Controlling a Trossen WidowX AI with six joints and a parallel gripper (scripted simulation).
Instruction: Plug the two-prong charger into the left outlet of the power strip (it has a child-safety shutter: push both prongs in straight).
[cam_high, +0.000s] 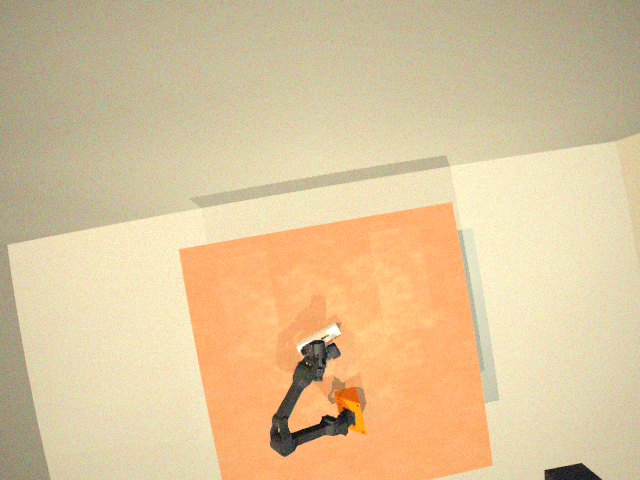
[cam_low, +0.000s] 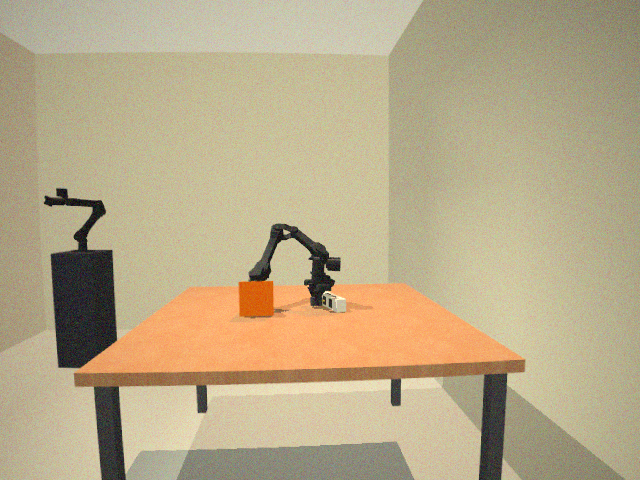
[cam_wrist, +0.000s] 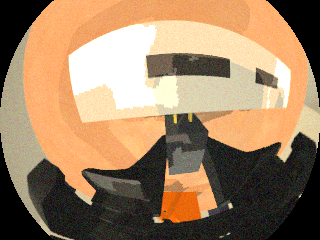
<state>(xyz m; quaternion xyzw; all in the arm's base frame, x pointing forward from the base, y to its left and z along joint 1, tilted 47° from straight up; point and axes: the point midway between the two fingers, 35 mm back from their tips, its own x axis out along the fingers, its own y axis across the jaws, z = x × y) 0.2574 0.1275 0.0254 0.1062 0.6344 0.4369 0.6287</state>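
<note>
The two-prong charger lies 2 cm ahead of my gripper tip, 1 cm to the left of it and 1 cm above it.
</note>
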